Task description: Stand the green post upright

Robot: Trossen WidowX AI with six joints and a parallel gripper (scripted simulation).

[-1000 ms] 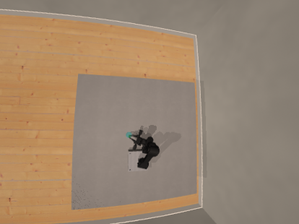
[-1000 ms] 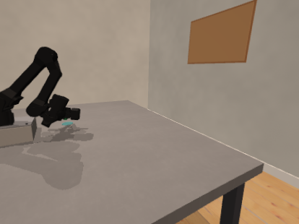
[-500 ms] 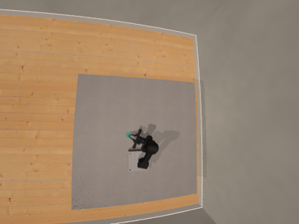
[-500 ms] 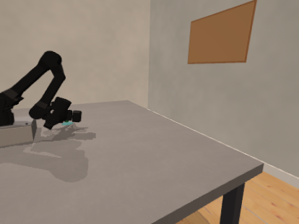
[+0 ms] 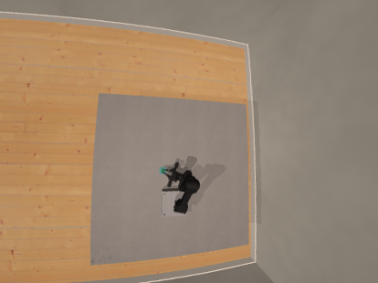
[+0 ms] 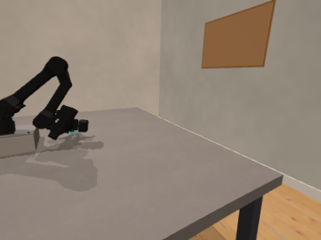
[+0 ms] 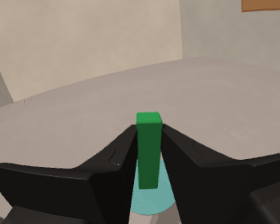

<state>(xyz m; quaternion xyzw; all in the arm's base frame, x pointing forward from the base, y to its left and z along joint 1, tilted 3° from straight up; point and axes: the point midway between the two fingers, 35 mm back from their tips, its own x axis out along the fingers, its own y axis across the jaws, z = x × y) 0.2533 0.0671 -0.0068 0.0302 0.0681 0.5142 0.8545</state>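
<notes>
Now: hand 1 cm short of the cyan circle, 2 cm to the right of it and 6 cm above it. Round my hand: green post (1 cm ahead, 3 cm to the left, 2 cm below).
</notes>
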